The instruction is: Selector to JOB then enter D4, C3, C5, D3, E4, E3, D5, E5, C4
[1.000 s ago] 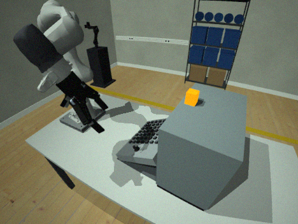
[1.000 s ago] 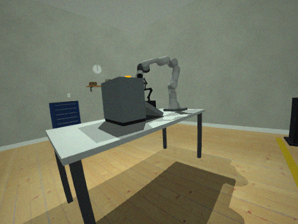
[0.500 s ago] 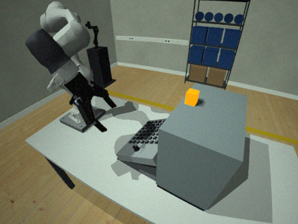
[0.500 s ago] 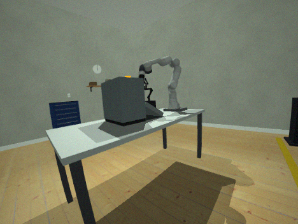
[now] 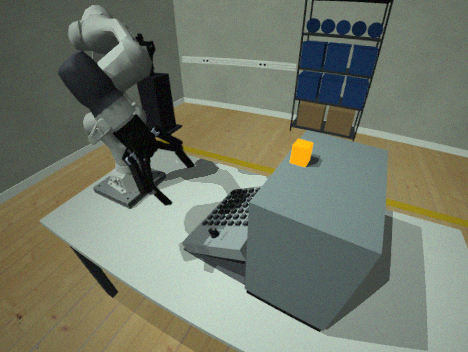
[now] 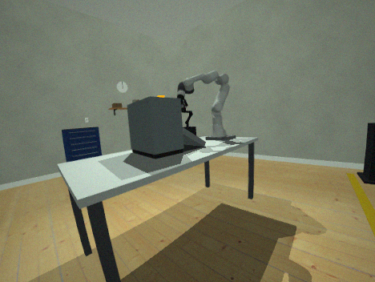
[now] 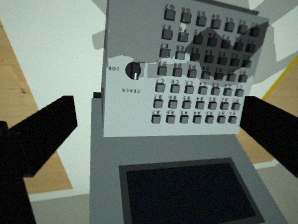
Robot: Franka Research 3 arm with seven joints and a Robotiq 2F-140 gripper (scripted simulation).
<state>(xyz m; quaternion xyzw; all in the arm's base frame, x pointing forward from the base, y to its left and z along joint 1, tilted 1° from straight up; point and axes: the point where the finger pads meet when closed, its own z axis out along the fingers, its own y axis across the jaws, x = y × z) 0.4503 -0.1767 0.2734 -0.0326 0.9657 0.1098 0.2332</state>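
My gripper is now 180 mm above the key, 170 mm to the right of it and 140 mm short of it. Round my hand: selector knob (190 mm below, 100 mm ahead, 10 mm to the left).
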